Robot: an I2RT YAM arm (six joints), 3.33 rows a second.
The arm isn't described. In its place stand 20 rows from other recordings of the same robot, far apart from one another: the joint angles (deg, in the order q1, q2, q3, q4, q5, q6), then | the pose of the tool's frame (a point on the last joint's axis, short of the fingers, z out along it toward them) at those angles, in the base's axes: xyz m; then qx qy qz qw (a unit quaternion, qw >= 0).
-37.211, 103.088, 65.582, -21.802, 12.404, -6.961 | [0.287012 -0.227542 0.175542 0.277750 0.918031 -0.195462 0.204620]
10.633, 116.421, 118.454, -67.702, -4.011, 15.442 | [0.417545 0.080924 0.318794 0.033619 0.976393 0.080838 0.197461]
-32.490, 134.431, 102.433, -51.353, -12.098, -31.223 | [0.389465 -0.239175 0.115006 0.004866 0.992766 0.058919 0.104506]
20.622, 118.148, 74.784, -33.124, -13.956, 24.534 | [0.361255 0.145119 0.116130 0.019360 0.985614 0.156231 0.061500]
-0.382, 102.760, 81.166, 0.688, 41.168, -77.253 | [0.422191 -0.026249 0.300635 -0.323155 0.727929 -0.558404 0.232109]
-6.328, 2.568, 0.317, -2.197, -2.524, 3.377 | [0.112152 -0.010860 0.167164 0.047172 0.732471 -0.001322 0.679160]
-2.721, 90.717, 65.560, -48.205, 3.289, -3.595 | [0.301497 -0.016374 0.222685 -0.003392 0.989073 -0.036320 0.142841]
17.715, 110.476, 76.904, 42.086, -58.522, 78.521 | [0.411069 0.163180 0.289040 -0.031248 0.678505 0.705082 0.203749]
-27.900, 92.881, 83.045, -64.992, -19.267, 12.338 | [0.282186 -0.136118 0.290578 0.315409 0.925236 0.146732 0.151412]
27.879, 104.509, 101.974, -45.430, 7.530, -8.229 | [0.361709 0.186068 0.337011 -0.266279 0.892895 0.000671 0.363090]
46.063, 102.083, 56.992, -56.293, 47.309, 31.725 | [0.207125 0.177246 0.144288 -0.153230 0.899374 -0.367775 0.179969]
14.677, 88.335, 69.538, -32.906, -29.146, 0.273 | [0.313605 0.100062 0.272770 -0.196504 0.896719 0.276972 0.283845]
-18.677, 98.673, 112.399, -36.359, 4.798, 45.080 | [0.363411 -0.125988 0.448773 0.458784 0.693727 0.092637 0.547430]
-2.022, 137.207, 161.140, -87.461, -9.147, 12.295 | [0.461886 -0.010644 0.349376 0.102803 0.965047 0.097741 0.220368]
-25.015, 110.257, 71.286, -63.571, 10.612, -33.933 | [0.283543 -0.139543 0.147344 0.087020 -0.985976 0.026510 0.139915]
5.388, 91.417, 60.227, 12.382, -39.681, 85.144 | [0.359431 0.056733 0.269178 0.338797 0.713637 0.583186 0.189297]
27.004, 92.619, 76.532, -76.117, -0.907, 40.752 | [0.249111 0.127583 0.257473 -0.119812 -0.992579 0.004150 0.020378]
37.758, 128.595, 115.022, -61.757, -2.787, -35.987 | [0.366310 0.285899 0.214678 -0.597434 0.791329 0.026089 0.127245]
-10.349, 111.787, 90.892, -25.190, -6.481, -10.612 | [0.437628 -0.075832 0.248529 -0.023262 0.925928 -0.016355 0.376629]
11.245, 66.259, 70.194, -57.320, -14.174, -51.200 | [0.212840 0.051206 0.344730 -0.521507 0.785585 0.003585 0.332978]
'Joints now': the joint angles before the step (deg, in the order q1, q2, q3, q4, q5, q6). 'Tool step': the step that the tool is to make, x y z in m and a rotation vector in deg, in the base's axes. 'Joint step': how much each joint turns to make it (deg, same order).
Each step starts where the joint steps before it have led.
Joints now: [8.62 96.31 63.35 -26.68 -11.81 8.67]
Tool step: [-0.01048 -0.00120 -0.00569 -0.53 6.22 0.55]
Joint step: [0.00 0.05 -0.02 -6.23 -0.61 -0.31]
